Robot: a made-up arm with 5 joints.
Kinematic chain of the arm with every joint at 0, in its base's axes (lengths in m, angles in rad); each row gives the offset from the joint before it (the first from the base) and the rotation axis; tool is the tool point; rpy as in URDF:
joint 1: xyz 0.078 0 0.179 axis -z
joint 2: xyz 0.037 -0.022 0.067 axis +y
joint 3: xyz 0.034 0 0.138 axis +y
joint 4: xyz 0.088 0 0.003 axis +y
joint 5: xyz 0.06 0.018 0 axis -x
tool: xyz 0 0 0 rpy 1.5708 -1.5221 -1.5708
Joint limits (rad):
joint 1: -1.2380..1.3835
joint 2: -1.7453..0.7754
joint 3: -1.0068..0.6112
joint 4: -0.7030..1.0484
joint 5: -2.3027..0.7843
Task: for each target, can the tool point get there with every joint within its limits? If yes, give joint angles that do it. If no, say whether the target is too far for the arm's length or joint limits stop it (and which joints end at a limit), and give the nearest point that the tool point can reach.
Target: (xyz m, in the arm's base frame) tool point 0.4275 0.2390 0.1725
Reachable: no: too far | nearest point 0.3150 0.1621 0.2486 | short by 0.156 m
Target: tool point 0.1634 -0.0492 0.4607
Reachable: yes | joints 0.4822 -0.6717 0.0633 0.0316 -1.9002
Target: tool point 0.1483 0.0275 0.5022
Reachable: yes | joints -0.4261 -0.5574 -0.2631 -0.3260 -2.0108
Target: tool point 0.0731 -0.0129 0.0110
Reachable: no: joint limits stop it (at a limit: joint 1, joint 2, joint 3) | nearest point 0.1004 -0.1396 0.1865 | short by 0.218 m
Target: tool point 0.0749 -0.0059 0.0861
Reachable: no: joint limits stop it (at a limit: joint 1, joint 2, joint 3) | nearest point 0.0986 -0.1300 0.1955 | short by 0.167 m
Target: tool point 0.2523 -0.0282 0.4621
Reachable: yes | joints 0.1376 -0.1115 -0.6349 0.5242 0.0266
